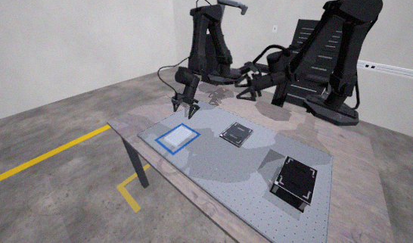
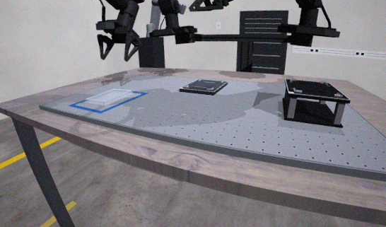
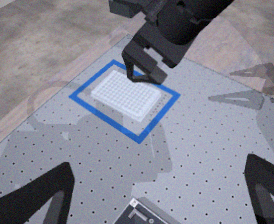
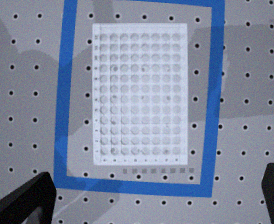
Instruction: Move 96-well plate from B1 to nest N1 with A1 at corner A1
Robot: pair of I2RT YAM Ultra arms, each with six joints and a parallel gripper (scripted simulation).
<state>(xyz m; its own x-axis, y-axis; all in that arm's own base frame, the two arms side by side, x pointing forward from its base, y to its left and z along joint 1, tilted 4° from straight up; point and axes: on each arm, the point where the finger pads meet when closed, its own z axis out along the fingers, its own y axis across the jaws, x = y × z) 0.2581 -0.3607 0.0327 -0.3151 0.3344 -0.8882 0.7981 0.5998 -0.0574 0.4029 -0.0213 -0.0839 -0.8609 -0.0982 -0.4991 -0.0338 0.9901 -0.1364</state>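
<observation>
Now: right hand 110 mm above the white 96-well plate, 40 mm short of it and 10 mm to the right of it.
</observation>
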